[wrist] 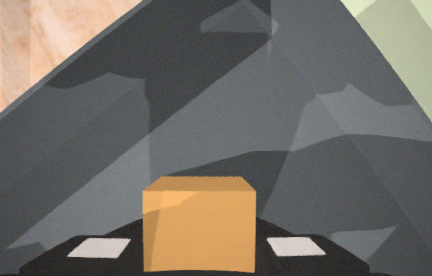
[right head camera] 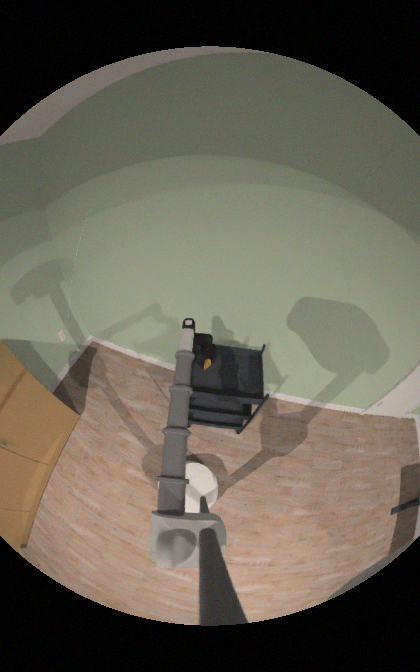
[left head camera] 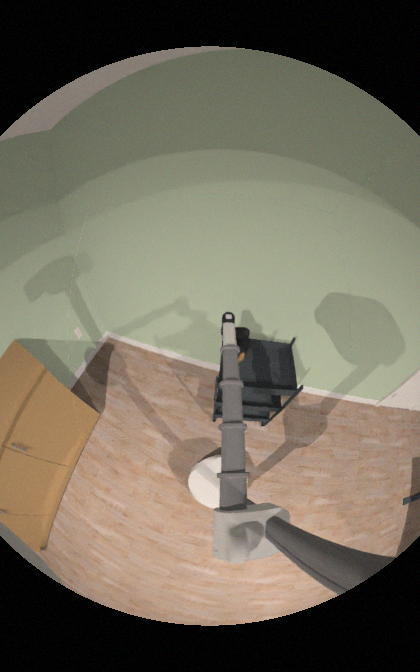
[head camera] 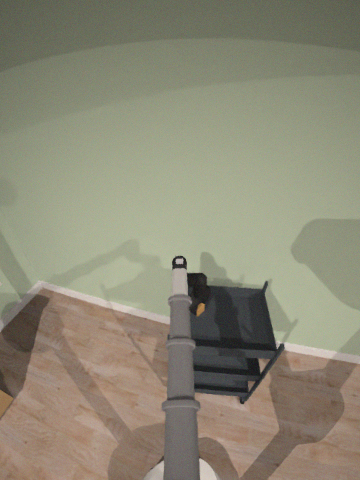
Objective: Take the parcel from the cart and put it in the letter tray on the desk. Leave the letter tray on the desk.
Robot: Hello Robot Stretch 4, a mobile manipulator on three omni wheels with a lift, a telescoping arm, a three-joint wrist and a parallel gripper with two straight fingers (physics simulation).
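Frame: origin at the robot's base, x right, y ahead, z up, level; metres.
Seen in the pictures: gripper, fingertip midpoint: (wrist: pixel 201 232) (head camera: pixel 197 311).
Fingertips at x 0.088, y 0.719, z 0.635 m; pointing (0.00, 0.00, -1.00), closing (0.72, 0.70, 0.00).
A point is followed by its place in that frame.
The parcel (head camera: pixel 200 309) {y 0.700, x 0.098, z 0.676 m} (left head camera: pixel 241 357) (right head camera: pixel 207 364) (wrist: pixel 199 230) {y 0.732, x 0.076, z 0.685 m} is a small orange-tan box at the left part of the dark grey cart's top shelf. The cart (head camera: pixel 250 320) {y 0.657, x 0.339, z 0.635 m} (left head camera: pixel 274 365) (right head camera: pixel 245 375) (wrist: pixel 225 120) {y 0.780, x 0.049, z 0.635 m} stands against the green wall. My gripper (wrist: pixel 201 232) {y 0.719, x 0.088, z 0.635 m} is shut on the parcel, with one dark finger against each side of it in the wrist view. In the head views the arm and wrist hide part of the gripper and the cart's left side. Whether the parcel touches the shelf is hard to tell. The letter tray and the desk cannot be made out.
The cart has raised corner posts and lower shelves. A tan wooden cabinet (left head camera: pixel 40 445) (right head camera: pixel 30 435) stands at the left. The green wall (head camera: pixel 190 175) {y 1.026, x 0.055, z 1.207 m} is close behind the cart. A dark bar (left head camera: pixel 412 499) (right head camera: pixel 405 506) shows at the far right edge.
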